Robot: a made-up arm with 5 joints.
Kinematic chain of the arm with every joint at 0, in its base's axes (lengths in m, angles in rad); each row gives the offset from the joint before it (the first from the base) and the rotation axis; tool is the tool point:
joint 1: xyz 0 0 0.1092 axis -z
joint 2: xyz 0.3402 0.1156 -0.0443 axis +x
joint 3: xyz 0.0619 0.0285 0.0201 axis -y
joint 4: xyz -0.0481 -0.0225 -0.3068 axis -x
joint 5: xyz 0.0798 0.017 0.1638 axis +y
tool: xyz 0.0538 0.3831 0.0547
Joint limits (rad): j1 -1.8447..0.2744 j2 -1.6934..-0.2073 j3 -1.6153..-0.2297 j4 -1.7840..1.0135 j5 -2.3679..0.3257
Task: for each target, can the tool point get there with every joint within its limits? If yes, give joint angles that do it. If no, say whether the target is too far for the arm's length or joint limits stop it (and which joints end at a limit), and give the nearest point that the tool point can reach.
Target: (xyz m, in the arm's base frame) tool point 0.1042 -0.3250 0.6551
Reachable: no: joint limits stop it (at a limit: joint 1, joint 3, joint 4) | nearest point 0.3725 -0.1647 0.3203 | short by 0.458 m
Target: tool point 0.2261 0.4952 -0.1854
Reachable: yes | joints -0.4371 -0.8606 -1.3482 -0.2212 -1.1190
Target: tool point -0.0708 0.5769 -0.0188
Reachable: yes | joints -1.3486 -1.5704 -0.9602 -0.8622 -0.7523
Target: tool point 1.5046 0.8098 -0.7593
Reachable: no: too far | nearest point 0.5383 0.3556 -0.3563 | short by 1.141 m
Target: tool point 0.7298 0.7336 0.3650
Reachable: no: joint limits stop it (at a limit: joint 2, joint 5) | nearest point 0.4037 0.4058 0.2363 | short by 0.480 m
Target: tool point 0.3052 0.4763 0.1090
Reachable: yes | joints -0.6811 -0.8103 -1.4197 -1.0908 -1.8156
